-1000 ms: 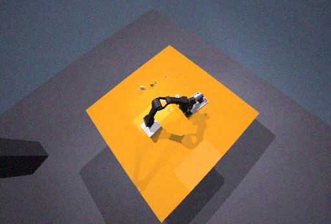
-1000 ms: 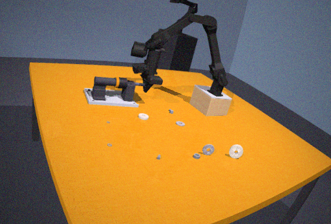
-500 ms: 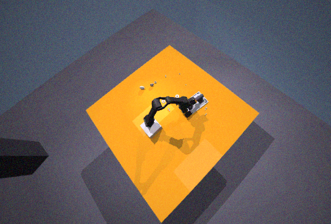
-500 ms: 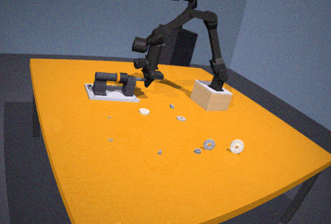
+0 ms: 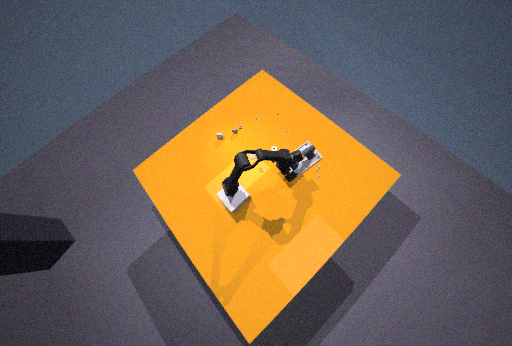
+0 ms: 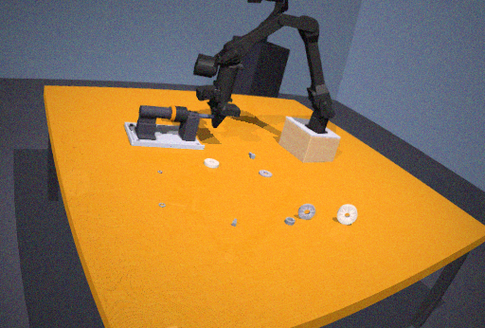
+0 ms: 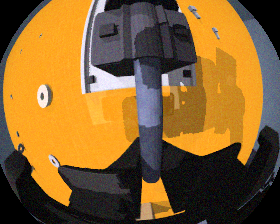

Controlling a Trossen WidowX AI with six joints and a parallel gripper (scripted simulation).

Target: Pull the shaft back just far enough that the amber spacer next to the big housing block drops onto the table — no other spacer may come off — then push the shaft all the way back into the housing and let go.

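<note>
The dark shaft lies 8 cm ahead of my gripper tip, 2 cm to the right of it and 3 cm above it. The rest, counted from my gripper tip: grey ring: 2 cm behind, 24 cm to the left, 4 cm below; then amber spacer: 14 cm ahead, 4 cm to the right, 3 cm above; then white ring: 11 cm ahead, 15 cm to the left, 4 cm below.
</note>
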